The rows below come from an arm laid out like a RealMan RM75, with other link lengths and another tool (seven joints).
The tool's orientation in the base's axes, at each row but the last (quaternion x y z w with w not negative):
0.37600, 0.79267, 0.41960, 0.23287
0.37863, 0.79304, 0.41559, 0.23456
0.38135, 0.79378, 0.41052, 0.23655
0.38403, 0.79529, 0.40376, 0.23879
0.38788, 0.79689, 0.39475, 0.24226
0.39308, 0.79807, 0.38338, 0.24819
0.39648, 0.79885, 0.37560, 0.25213
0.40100, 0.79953, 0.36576, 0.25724
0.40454, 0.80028, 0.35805, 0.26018
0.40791, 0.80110, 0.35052, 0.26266
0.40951, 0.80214, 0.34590, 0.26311
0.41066, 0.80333, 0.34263, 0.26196
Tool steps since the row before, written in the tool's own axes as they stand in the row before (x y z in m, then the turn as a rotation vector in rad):
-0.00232, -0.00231, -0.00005, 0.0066, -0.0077, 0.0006
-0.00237, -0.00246, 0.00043, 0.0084, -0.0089, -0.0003
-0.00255, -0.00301, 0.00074, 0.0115, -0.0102, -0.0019
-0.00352, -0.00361, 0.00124, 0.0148, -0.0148, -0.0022
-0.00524, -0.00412, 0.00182, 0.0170, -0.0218, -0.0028
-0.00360, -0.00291, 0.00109, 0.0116, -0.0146, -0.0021
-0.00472, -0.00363, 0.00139, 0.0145, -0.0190, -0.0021
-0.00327, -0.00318, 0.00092, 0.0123, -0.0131, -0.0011
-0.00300, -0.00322, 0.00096, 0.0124, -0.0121, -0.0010
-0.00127, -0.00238, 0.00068, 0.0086, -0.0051, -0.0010
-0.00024, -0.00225, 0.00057, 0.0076, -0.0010, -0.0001
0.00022, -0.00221, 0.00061, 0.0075, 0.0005, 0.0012
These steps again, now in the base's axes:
0.00045, -0.00270, -0.00179, -0.0067, 0.0027, -0.0071
0.00073, -0.00258, -0.00216, -0.0089, 0.0033, -0.0078
0.00079, -0.00281, -0.00275, -0.0124, 0.0045, -0.0082
0.00143, -0.00363, -0.00343, -0.0165, 0.0053, -0.0120
0.00255, -0.00503, -0.00399, -0.0211, 0.0041, -0.0176
0.00153, -0.00364, -0.00264, -0.0144, 0.0028, -0.0117
0.00200, -0.00479, -0.00323, -0.0180, 0.0034, -0.0155
0.00099, -0.00367, -0.00268, -0.0134, 0.0044, -0.0112
0.00080, -0.00349, -0.00273, -0.0129, 0.0049, -0.0104
0.00004, -0.00183, -0.00209, -0.0077, 0.0047, -0.0045
-0.00054, -0.00096, -0.00205, -0.0045, 0.0059, -0.0018
-0.00075, -0.00056, -0.00211, -0.0029, 0.0069, -0.0014

